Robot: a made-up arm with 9 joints. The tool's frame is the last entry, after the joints.
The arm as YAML. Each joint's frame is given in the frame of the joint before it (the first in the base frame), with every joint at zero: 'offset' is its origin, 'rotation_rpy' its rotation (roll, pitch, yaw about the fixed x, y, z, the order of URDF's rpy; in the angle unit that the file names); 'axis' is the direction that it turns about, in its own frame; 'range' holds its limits. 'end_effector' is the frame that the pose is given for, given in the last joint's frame.
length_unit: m
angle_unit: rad
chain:
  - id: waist
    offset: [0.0, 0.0, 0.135]
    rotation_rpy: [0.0, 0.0, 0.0]
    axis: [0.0, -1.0, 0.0]
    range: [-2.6, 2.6]
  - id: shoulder
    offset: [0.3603, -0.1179, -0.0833]
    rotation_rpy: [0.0, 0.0, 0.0]
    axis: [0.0, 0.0, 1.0]
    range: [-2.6, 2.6]
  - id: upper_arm
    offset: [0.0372, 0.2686, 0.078]
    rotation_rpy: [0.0, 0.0, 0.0]
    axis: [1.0, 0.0, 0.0]
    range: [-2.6, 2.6]
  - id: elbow
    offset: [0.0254, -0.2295, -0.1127]
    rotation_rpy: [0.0, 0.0, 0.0]
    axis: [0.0, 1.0, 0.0]
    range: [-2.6, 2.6]
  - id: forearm
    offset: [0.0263, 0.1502, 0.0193]
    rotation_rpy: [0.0, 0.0, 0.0]
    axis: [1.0, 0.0, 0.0]
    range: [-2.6, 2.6]
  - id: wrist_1
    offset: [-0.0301, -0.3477, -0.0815]
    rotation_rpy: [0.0, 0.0, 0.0]
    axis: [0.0, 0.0, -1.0]
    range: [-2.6, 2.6]
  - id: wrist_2
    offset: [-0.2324, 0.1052, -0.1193]
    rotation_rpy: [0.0, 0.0, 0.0]
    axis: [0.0, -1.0, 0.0]
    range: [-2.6, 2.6]
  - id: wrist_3
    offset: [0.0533, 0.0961, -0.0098]
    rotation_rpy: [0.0, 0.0, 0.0]
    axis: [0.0, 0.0, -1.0]
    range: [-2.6, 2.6]
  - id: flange
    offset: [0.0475, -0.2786, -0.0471]
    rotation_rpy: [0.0, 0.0, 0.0]
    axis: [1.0, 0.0, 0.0]
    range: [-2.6, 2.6]
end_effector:
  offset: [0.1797, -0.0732, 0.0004]
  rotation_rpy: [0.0, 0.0, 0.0]
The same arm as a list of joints. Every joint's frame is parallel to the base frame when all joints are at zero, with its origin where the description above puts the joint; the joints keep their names.
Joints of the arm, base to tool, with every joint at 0 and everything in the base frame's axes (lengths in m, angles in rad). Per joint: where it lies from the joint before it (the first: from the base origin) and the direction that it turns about. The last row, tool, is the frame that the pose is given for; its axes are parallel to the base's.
waist: origin 0.0000 0.0000 0.1350 axis -y
shoulder: origin 0.3603 -0.1179 -0.0833 axis +z
upper_arm: origin 0.0372 0.2686 0.0780 axis +x
elbow: origin 0.0254 -0.2295 -0.1127 axis +y
forearm: origin 0.0263 0.1502 0.0193 axis +x
wrist_1: origin -0.0301 -0.3477 -0.0815 axis -z
wrist_2: origin -0.2324 0.1052 -0.1193 axis -y
wrist_3: origin 0.0533 0.0961 -0.0098 axis -z
flange: origin 0.0475 -0.2786 -0.0471 axis +x
tool: origin 0.1797 -0.0732 0.0004
Joint limits (rad, base to tool): -2.6000..2.6000 -2.6000..2.6000 -2.6000..2.6000 -2.6000..2.6000 -2.6000..2.6000 -2.6000..2.6000 -2.6000..2.6000 -2.6000..2.6000 -2.6000..2.6000

